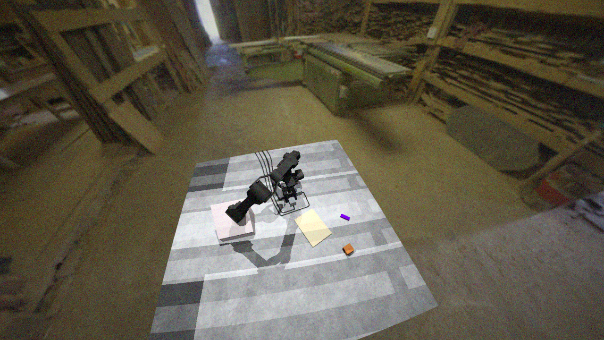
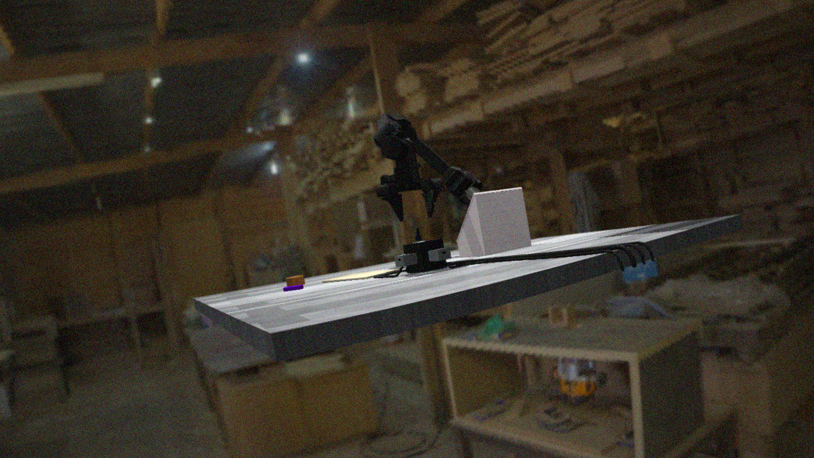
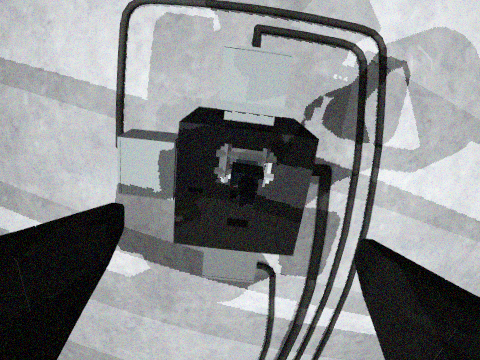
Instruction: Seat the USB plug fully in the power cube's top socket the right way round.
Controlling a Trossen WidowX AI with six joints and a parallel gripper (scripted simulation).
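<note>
The USB plug lies 5 cm below my gripper tip. From my gripper tip the other things lie so: cream sheet 9 cm ahead, 23 cm to the right, 13 cm below; then purple piece 30 cm ahead, 23 cm to the right, 13 cm below; then orange block 23 cm ahead, 41 cm to the right, 12 cm below.
</note>
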